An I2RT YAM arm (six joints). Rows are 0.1 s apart.
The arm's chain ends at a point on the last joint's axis. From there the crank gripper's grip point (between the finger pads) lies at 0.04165 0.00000 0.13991 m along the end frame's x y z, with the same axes.
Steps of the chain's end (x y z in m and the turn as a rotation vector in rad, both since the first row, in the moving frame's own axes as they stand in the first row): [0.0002 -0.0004 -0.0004 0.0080 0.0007 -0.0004]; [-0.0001 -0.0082 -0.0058 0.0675 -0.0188 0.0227]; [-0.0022 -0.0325 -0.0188 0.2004 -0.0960 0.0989]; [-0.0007 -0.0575 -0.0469 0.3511 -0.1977 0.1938]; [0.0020 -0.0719 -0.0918 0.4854 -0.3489 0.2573]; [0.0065 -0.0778 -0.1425 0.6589 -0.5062 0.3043]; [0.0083 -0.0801 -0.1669 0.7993 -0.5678 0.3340]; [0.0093 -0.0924 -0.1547 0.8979 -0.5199 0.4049]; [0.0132 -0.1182 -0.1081 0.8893 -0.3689 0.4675]
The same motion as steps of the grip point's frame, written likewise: [0.0003 -0.0015 -0.0004 0.0080 0.0007 -0.0004]; [-0.0026 -0.0167 -0.0053 0.0675 -0.0188 0.0227]; [-0.0145 -0.0572 -0.0179 0.2004 -0.0960 0.0989]; [-0.0243 -0.1013 -0.0487 0.3511 -0.1977 0.1938]; [-0.0388 -0.1346 -0.0999 0.4854 -0.3489 0.2573]; [-0.0491 -0.1639 -0.1654 0.6589 -0.5062 0.3043]; [-0.0489 -0.1822 -0.2036 0.7993 -0.5678 0.3340]; [-0.0345 -0.2021 -0.1983 0.8979 -0.5199 0.4049]; [-0.0094 -0.2214 -0.1465 0.8893 -0.3689 0.4675]
